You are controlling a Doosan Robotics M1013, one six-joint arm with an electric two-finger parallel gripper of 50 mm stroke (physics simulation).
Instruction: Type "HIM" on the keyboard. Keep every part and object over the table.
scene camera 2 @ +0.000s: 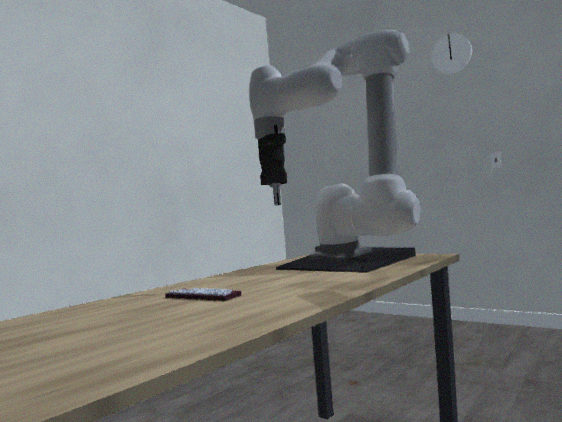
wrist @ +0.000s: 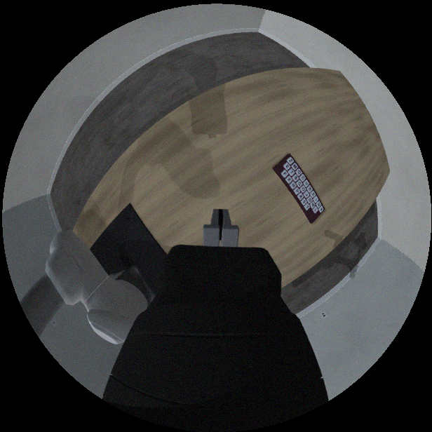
I see my gripper [scene camera 2: 277, 205].
My gripper is seen too in the wrist view [wrist: 219, 218].
